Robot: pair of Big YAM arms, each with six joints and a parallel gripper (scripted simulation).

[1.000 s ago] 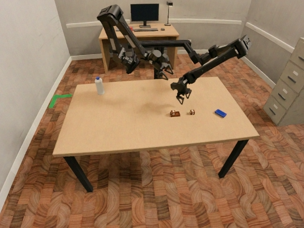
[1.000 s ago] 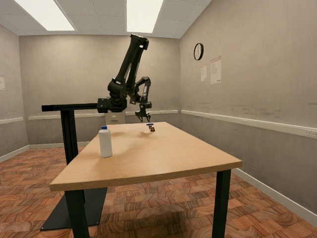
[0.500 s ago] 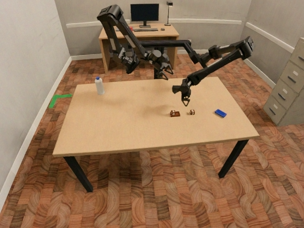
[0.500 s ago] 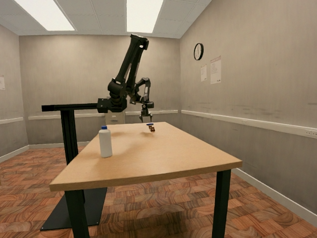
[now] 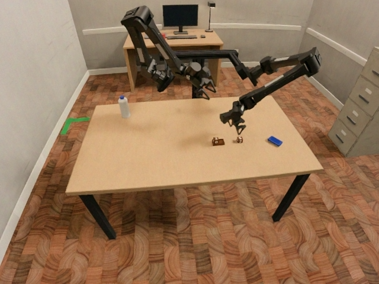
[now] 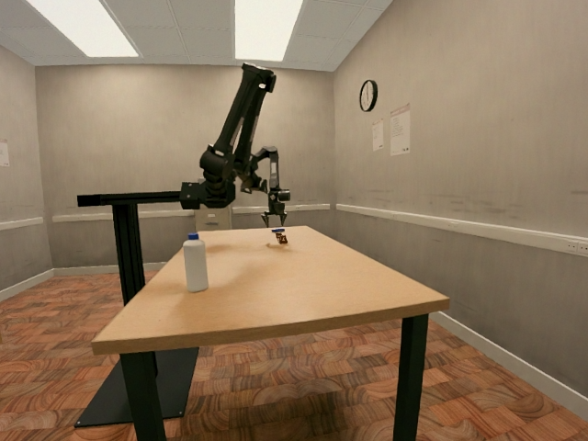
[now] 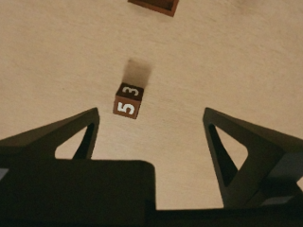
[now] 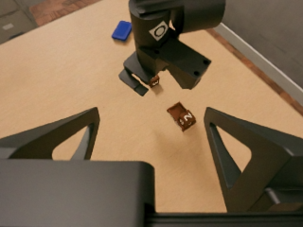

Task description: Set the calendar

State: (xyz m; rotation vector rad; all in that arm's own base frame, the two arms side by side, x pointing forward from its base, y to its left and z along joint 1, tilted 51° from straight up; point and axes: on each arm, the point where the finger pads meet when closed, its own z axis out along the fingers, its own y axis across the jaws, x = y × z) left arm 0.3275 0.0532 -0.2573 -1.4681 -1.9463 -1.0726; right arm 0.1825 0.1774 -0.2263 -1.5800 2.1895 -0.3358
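My left hand is 110 mm to the left of the brown calendar tray, 70 mm above it and 20 mm short of it. From my left hand the other things lie so: flat blue block 270 mm to the left, 70 mm below, 70 mm ahead.
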